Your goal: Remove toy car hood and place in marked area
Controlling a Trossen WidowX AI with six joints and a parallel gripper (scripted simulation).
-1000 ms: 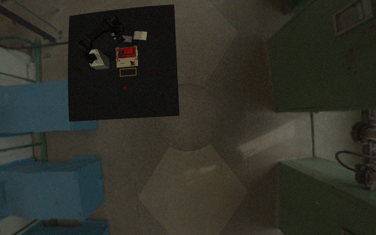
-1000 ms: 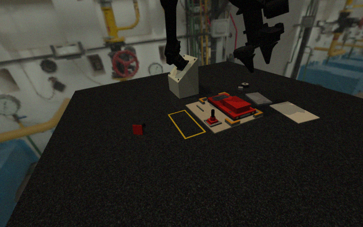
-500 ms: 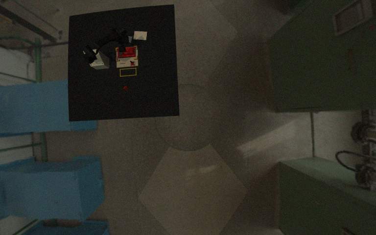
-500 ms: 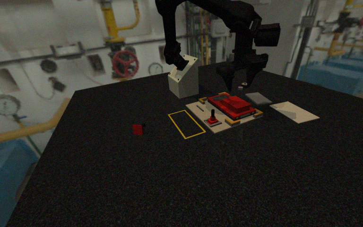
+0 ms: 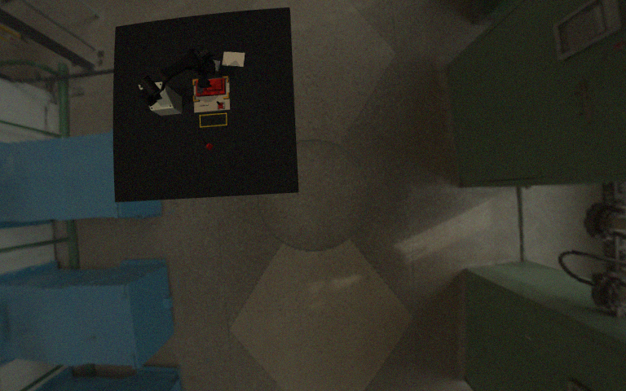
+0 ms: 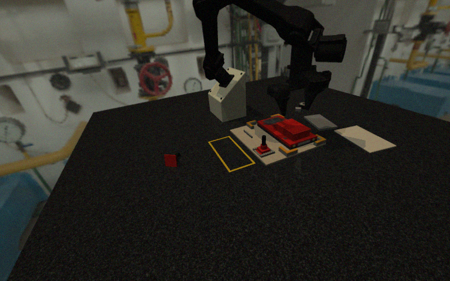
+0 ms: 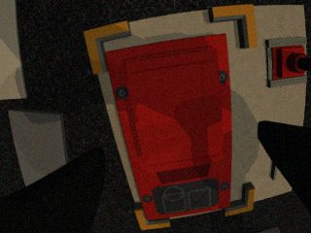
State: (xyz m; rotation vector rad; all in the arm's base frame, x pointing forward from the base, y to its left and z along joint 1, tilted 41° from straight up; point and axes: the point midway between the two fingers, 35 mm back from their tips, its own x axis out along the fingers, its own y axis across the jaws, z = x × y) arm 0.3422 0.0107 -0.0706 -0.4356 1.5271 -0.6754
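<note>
Now: gripper tip 6 cm above the hood. Also, from my gripper tip: beige plate: 18 cm to the left, 14 cm ahead, 9 cm below; then small ring: 25 cm to the left, 17 cm behind, 9 cm below; then grey plate: 17 cm to the left, 9 cm below, 2 cm behind.
</note>
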